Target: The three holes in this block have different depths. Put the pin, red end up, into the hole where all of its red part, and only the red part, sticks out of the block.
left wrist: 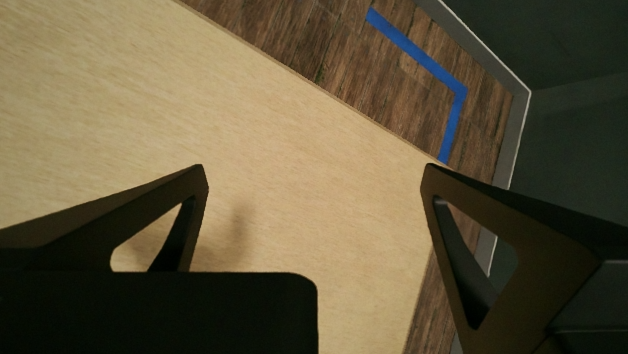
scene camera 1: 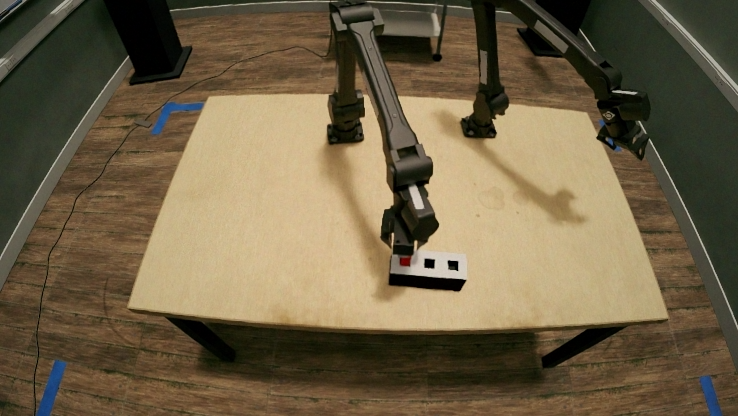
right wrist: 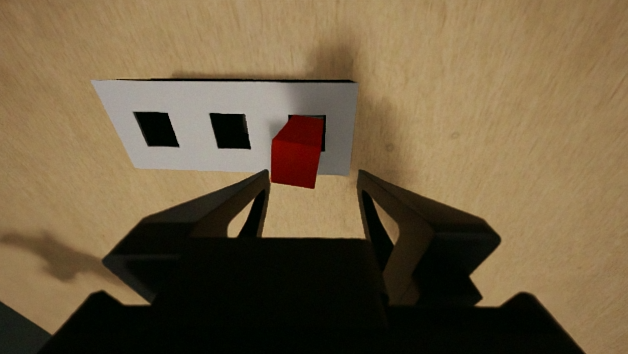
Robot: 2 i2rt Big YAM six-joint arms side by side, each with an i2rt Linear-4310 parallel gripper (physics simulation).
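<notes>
The block, white on top with black sides, lies on the table with three square holes in a row. The pin is in the end hole, leftmost in scene camera 1 and rightmost in the right wrist view. Its red end is up and sticks out, leaning a little; its lower part is hidden in the hole. My right gripper is open above that end of the block, its fingers apart on either side of the red end. My left gripper is open and empty, far from the block.
The block stands near the front edge of the table. My left gripper hangs by the table's right edge in scene camera 1. A cart shelf and dark stands are behind and beside the table.
</notes>
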